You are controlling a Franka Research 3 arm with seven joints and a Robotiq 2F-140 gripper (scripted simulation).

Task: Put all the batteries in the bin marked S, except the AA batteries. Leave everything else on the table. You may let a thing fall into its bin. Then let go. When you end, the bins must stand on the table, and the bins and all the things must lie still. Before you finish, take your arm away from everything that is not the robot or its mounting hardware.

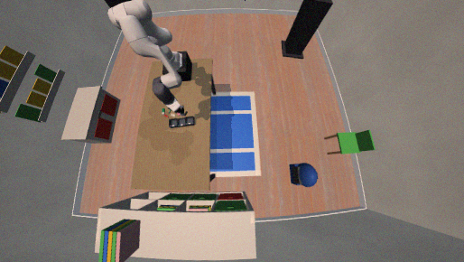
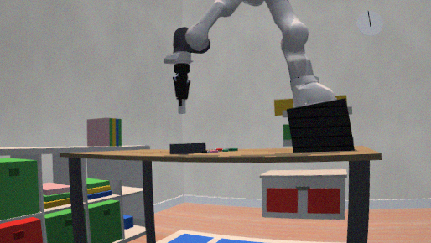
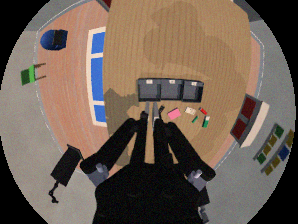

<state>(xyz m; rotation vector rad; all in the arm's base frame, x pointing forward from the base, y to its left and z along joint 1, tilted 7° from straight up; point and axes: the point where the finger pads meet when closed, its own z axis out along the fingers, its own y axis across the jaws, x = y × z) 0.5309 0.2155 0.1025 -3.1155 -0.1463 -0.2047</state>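
The green battery is 9 cm behind my hand, 24 cm to the right of it and 22 cm below it. Also, from my hand: pink block (9 cm behind, 13 cm to the right, 22 cm below); then black battery (9 cm behind, 6 cm to the right, 21 cm below); then tray (2 cm ahead, 8 cm to the right, 20 cm below).
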